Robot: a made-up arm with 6 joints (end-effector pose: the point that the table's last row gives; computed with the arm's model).
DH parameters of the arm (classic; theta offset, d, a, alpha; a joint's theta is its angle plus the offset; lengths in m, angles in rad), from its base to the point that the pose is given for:
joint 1: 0 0.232 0 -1.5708
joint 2: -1.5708 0 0.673 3.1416
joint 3: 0 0 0 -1.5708
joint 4: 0 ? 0 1.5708
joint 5: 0 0.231 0 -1.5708
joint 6: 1.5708 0 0 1.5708
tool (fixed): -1.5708 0 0 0
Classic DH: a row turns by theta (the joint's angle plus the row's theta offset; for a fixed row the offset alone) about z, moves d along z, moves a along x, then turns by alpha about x.
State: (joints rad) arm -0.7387 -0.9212 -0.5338 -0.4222 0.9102 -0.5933
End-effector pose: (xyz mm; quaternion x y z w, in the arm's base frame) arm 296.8 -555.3 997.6 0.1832 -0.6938 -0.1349 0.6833
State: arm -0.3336 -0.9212 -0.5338 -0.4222 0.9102 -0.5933
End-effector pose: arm 491.6 -393.4 997.6 0.3190 -0.6427 0.0054 0.6965
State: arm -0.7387 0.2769 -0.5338 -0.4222 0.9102 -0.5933
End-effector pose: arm 545.0 -781.4 -41.8 0.3545 -0.2369 -0.4512 0.7840
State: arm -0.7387 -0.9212 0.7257 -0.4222 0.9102 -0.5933
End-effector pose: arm -534.7 202.0 1823.9 -0.0642 -0.9117 0.2459 0.3228
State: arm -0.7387 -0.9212 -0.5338 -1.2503 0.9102 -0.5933
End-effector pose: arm 424.5 -485.0 882.2 0.4952 -0.7415 -0.1647 0.4216
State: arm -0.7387 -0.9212 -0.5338 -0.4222 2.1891 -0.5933
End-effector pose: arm 296.8 -555.3 997.6 -0.1512 -0.9559 0.0291 0.2500
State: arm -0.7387 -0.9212 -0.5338 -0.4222 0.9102 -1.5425
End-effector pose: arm 296.8 -555.3 997.6 0.4752 -0.6787 0.1971 0.5241
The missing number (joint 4, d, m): -1.181
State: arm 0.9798 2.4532 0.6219 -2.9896 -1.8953 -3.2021
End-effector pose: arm -139.7 201.6 -1419.9 0.0599 -0.0017 0.5334 0.8438
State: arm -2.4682 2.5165 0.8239 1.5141 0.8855 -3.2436
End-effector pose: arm -382.8 -288.6 -1514.0 -0.8319 0.4265 0.2531 0.2491
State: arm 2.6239 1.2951 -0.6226 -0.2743 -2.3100 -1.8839
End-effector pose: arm -52.6 285.9 -674.2 -0.5888 -0.1907 -0.5675 0.5430
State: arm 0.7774 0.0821 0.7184 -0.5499 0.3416 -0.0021
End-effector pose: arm 905.6 614.9 1507.4 0.4207 -0.3162 0.3592 0.7707
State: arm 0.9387 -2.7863 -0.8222 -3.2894 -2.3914 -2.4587
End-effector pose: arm -608.6 -444.4 678.8 -0.5773 0.5668 0.4893 0.3257
